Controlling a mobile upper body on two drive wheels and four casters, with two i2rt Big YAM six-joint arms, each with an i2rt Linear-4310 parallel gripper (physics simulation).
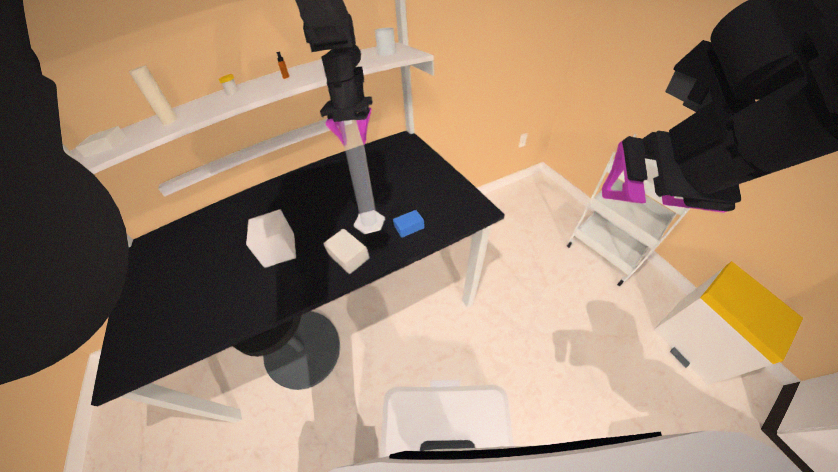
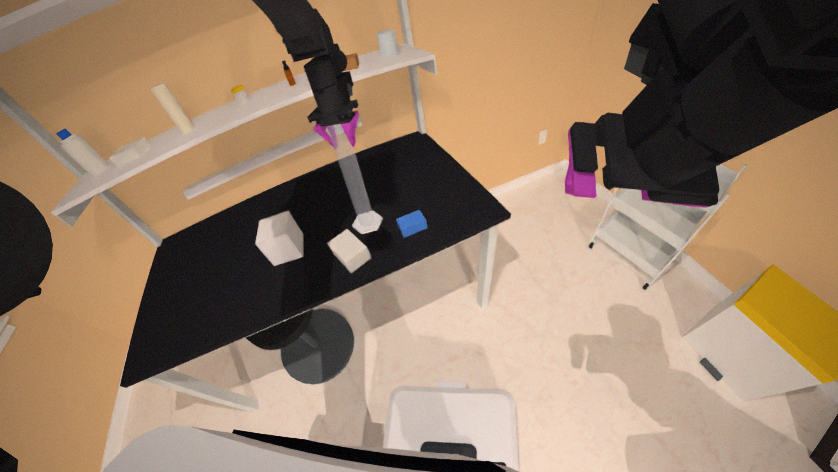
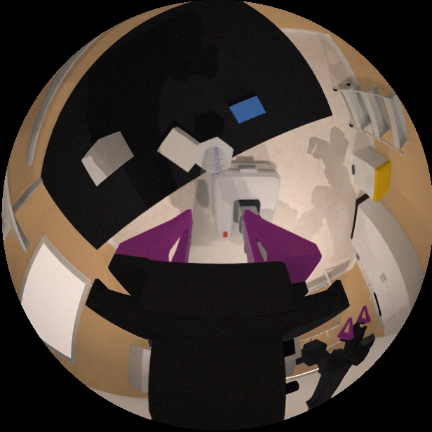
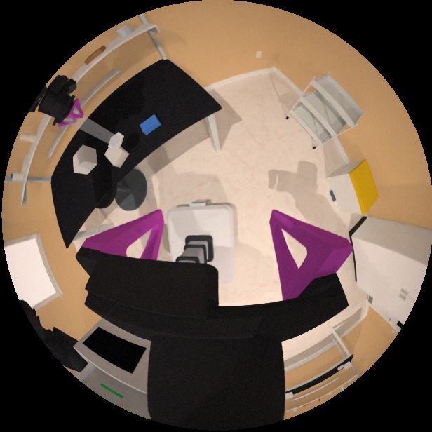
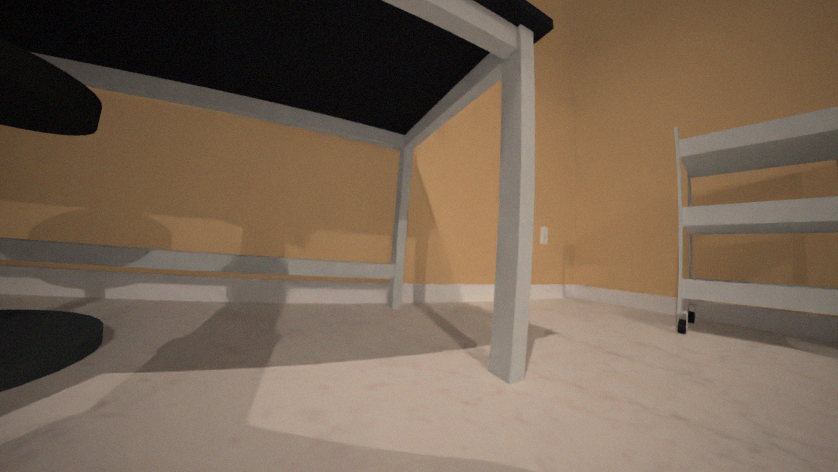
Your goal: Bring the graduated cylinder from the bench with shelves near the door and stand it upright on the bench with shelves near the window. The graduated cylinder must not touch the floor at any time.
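Places are measured from the left arm's base along level axes (x ahead, y left, z up), in millimetres.
Where they show: left gripper, fingertip midpoint: (image 1: pixel 355 143) (image 2: pixel 345 146); right gripper, fingertip midpoint: (image 1: pixel 634 196) (image 2: pixel 605 190).
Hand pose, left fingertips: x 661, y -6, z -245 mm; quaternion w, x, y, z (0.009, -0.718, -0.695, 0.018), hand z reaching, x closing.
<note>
Things, the pixels of their top centre, and the offset from my left fingertips. Level surfaces: height alone.
- graduated cylinder, middle of its top: (image 1: pixel 346 118) (image 2: pixel 333 122) dx -12, dy +3, dz +72 mm
- black bench with shelves, its level: dz -403 mm
- cream block, middle of its top: (image 1: pixel 344 245) (image 2: pixel 346 245) dx -23, dy +108, dz -345 mm
- blue block, middle of its top: (image 1: pixel 408 219) (image 2: pixel 410 219) dx +99, dy -93, dz -363 mm
- white box, middle of its top: (image 1: pixel 263 226) (image 2: pixel 272 226) dx +6, dy +378, dz -273 mm
- shelf, its level: dz +54 mm
The graduated cylinder (image 1: pixel 359 175) (image 2: pixel 353 181) (image 3: pixel 215 156) (image 4: pixel 97 129), a clear tube with a white hexagonal foot, hangs nearly upright. My left gripper (image 1: pixel 353 142) (image 2: pixel 343 145) (image 3: pixel 217 215) is shut on its upper part. The foot is low over the black bench with shelves (image 1: pixel 175 293) (image 2: pixel 193 287) (image 3: pixel 125 75) (image 4: pixel 170 85), with a shadow close beside it. A small gap seems to remain, but contact is hard to tell. My right gripper (image 1: pixel 653 202) (image 2: pixel 619 198) (image 4: pixel 216 215) is open and empty, away from the bench at the right.
A cream block (image 1: pixel 346 250) (image 2: pixel 349 250) is close to the foot; a blue block (image 1: pixel 408 223) (image 2: pixel 411 223) lies right of it. A white box (image 1: pixel 270 238) stands left. A shelf (image 1: pixel 234 102) with bottles is behind, a stool (image 1: pixel 302 351) below, a cart (image 5: pixel 762 214) at right.
</note>
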